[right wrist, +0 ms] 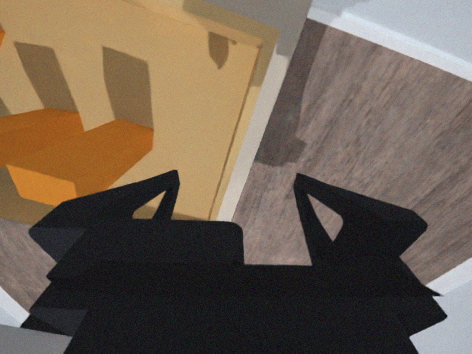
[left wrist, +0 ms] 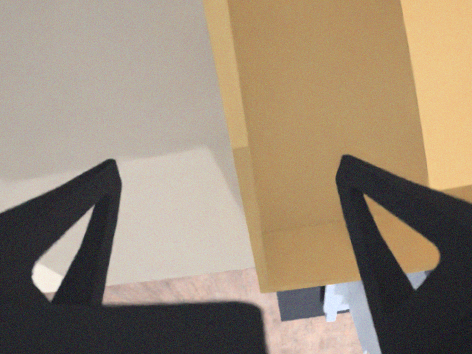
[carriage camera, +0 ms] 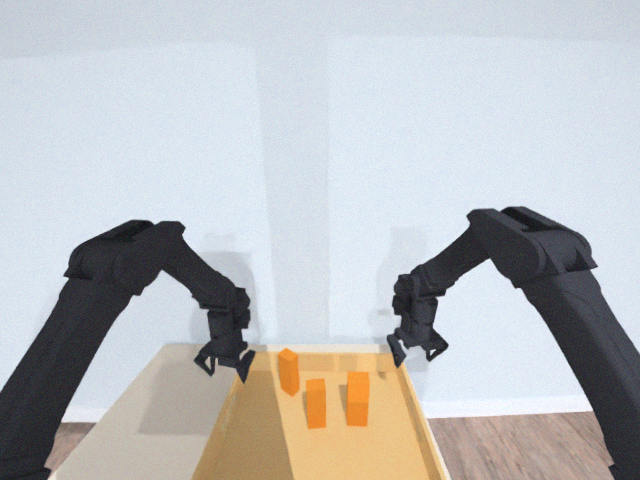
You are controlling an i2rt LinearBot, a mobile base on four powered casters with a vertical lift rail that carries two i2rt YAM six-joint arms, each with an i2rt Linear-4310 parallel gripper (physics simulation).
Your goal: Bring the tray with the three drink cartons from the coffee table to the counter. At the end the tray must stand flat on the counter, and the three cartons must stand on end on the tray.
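Frame: origin at the left arm's base, x back, y right, z up, level; centimetres.
Seen in the pictures: left gripper, fingertip midpoint: (left wrist: 231, 168) (carriage camera: 228, 377); right gripper, fingertip midpoint: (right wrist: 237, 178) (carriage camera: 412, 363).
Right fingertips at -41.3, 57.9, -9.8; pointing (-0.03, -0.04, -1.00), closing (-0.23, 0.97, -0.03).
A point is followed by its place in that frame, as x, y, z.
The yellow tray (carriage camera: 248, 439) @(-31.2, 14.8, -23.6) (left wrist: 320, 75) @(-37.3, 15.1, -23.6) (right wrist: 200, 100) @(-43.7, 51.6, -23.6) lies flat on the pale coffee table (carriage camera: 124, 413) @(-37.9, -22.6, -24.1) (left wrist: 100, 75) @(-40.4, -1.0, -24.1) (right wrist: 265, 115) @(-44.1, 61.0, -24.1). Three orange cartons stand on end in it: one at the back left (carriage camera: 288, 373) @(-43.2, 23.8, -15.0), one in the middle (carriage camera: 315, 404) @(-33.9, 31.7, -15.0) and one at the right (carriage camera: 357, 399) @(-34.4, 42.2, -14.1). My left gripper (carriage camera: 227, 376) @(-39.5, 8.2, -12.4) (left wrist: 231, 168) @(-39.5, 8.2, -12.4) is open and empty, above the tray's left wall, with a finger to each side in the left wrist view. My right gripper (carriage camera: 414, 361) @(-41.3, 57.9, -9.8) (right wrist: 237, 178) @(-41.3, 57.9, -9.8) is open and empty, above the tray's right edge. The counter does not show.
A pale blue wall (carriage camera: 299, 155) @(-68.6, 27.3, 44.3) rises behind the table. Wooden floor (carriage camera: 516, 444) @(-56.3, 112.9, -69.1) (right wrist: 370, 120) @(-46.3, 110.6, -69.1) lies to the right of the table. Dark and light parts of the robot's base (left wrist: 300, 303) @(41.6, 15.3, -39.2) show below the tray's near edge in the left wrist view.
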